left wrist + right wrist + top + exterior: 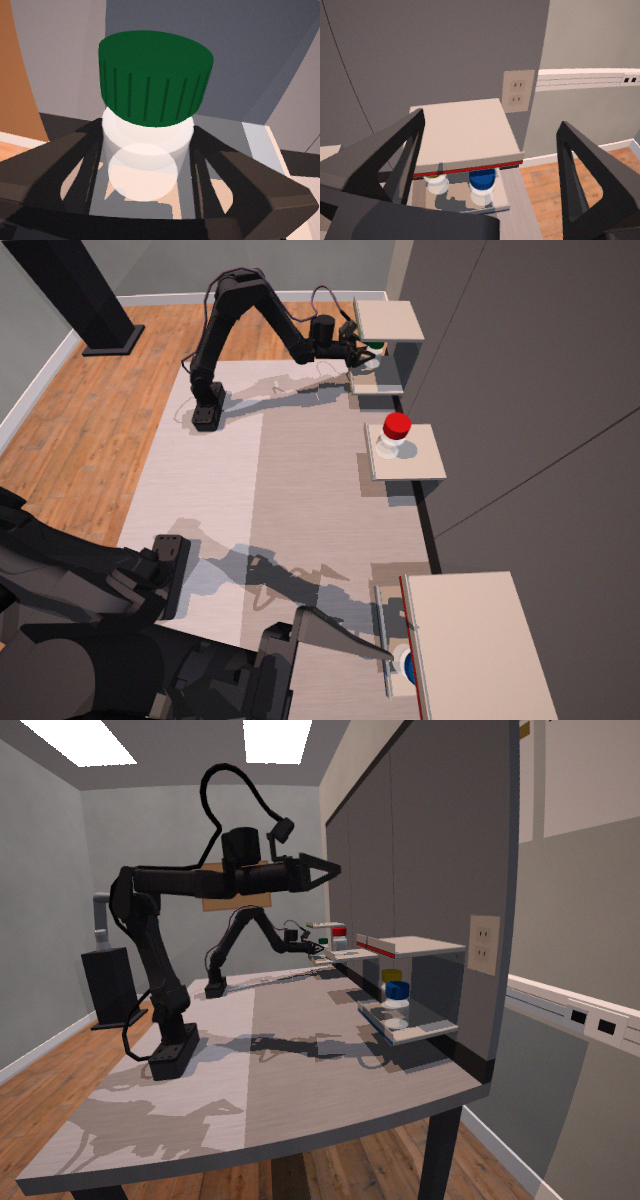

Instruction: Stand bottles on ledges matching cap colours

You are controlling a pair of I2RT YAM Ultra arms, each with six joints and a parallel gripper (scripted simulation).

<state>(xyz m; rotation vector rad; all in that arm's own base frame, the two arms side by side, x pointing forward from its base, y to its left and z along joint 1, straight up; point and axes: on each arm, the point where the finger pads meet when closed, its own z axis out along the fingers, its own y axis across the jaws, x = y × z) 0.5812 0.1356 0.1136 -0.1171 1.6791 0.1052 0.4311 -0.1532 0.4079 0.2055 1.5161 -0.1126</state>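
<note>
My right hand is 13 cm short of the red-capped bottle, 42 cm to the right of it and 21 cm above it. From my right hand the other things lie so: grey wall panel: 27 cm ahead, 44 cm to the left, 1 cm below; then blue-capped bottle: 13 cm ahead, 2 cm to the right, 31 cm below; then yellow-capped bottle: 18 cm ahead, 9 cm to the left, 31 cm below.
</note>
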